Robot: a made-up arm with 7 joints. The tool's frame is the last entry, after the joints.
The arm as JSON. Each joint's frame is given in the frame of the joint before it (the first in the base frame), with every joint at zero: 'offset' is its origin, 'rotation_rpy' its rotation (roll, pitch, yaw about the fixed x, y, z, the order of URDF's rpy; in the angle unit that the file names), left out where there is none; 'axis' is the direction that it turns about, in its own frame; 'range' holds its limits. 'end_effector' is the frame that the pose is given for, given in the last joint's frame.
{
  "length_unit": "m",
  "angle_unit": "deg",
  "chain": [
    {
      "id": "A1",
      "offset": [
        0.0,
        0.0,
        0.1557
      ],
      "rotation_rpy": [
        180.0,
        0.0,
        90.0
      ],
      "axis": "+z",
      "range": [
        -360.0,
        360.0
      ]
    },
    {
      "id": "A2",
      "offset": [
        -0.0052,
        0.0,
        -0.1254
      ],
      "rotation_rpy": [
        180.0,
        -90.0,
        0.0
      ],
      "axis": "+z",
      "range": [
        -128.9,
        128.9
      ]
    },
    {
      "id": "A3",
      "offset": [
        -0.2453,
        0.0,
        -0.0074
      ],
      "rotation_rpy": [
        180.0,
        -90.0,
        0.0
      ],
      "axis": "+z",
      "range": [
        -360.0,
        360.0
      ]
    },
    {
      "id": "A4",
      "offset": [
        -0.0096,
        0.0,
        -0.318
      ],
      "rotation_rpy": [
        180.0,
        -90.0,
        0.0
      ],
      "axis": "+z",
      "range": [
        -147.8,
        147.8
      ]
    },
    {
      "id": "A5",
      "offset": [
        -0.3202,
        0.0,
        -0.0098
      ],
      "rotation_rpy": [
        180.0,
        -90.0,
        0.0
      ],
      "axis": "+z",
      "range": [
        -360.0,
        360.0
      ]
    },
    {
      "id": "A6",
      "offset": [
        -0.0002,
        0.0,
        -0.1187
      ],
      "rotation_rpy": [
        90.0,
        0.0,
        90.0
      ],
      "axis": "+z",
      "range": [
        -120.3,
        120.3
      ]
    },
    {
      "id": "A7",
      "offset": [
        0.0,
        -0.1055,
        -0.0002
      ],
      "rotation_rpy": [
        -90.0,
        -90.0,
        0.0
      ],
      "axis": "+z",
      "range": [
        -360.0,
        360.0
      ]
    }
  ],
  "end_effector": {
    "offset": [
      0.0,
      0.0,
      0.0
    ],
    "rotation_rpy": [
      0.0,
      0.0,
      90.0
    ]
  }
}
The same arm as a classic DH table. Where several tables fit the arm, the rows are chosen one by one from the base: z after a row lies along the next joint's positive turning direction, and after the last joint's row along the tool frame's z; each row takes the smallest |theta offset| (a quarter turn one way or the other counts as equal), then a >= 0, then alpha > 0; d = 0 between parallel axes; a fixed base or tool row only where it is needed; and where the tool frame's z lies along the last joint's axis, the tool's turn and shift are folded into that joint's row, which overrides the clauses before.
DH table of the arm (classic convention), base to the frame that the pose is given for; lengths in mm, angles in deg. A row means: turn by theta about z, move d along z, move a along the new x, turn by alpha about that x. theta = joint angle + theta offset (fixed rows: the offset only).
base (fixed): a 0.0, alpha 180.00, d 0.0, theta_offset 0.00
A1: a 0.0, alpha 90.00, d -281.1, theta_offset 0.00
A2: a 0.0, alpha -90.00, d -12.6, theta_offset 0.00
A3: a 0.0, alpha 90.00, d -563.3, theta_offset 0.00
A4: a 0.0, alpha -90.00, d -19.4, theta_offset 0.00
A5: a 0.0, alpha 90.00, d -438.9, theta_offset 0.00
A6: a 0.0, alpha -90.00, d -0.4, theta_offset 0.00
A7: a 0.0, alpha 0.00, d -105.5, theta_offset 0.00
Joint limits (deg, base to tool): -360.00..360.00 -128.90..128.90 -360.00..360.00 -147.80..147.80 -360.00..360.00 -120.30..120.30 -360.00..360.00

